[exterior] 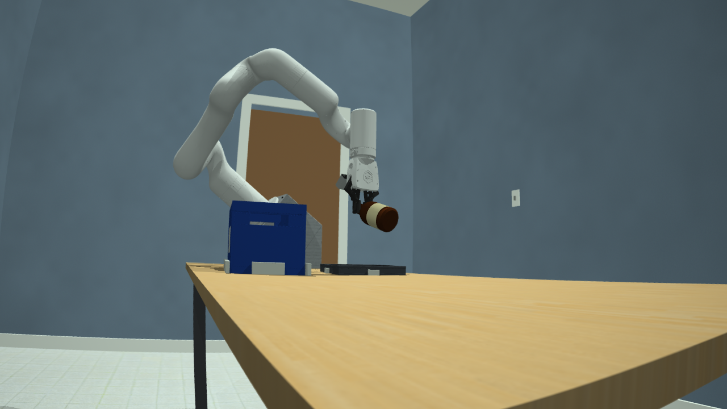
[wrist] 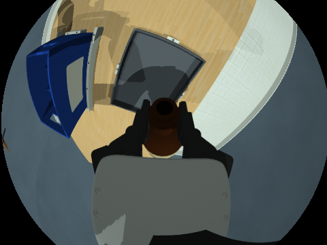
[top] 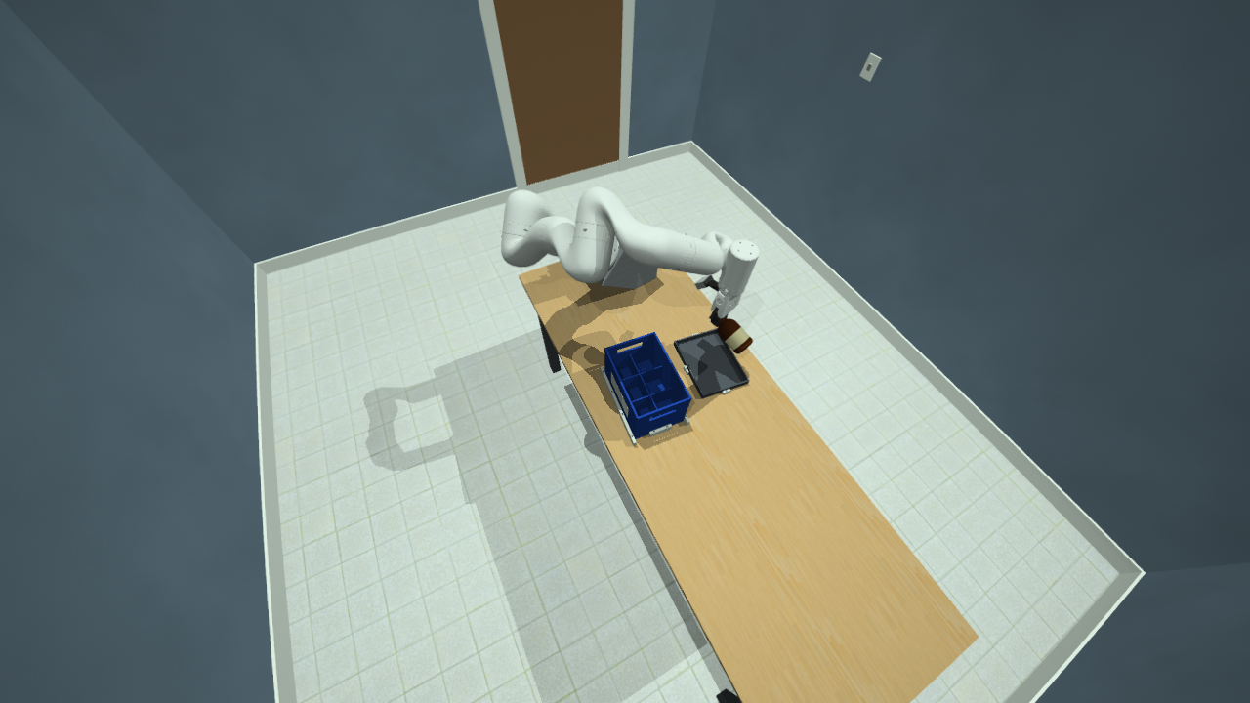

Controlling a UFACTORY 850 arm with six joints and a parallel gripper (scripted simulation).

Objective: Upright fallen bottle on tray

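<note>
Now: hand 5 cm short of the bottle, 2 cm to the right of it and 2 cm above it. The rest, counted from my hand: dark tray (6 cm ahead, 2 cm to the right, 19 cm below); blue crate (8 cm ahead, 32 cm to the right, 12 cm below).
</note>
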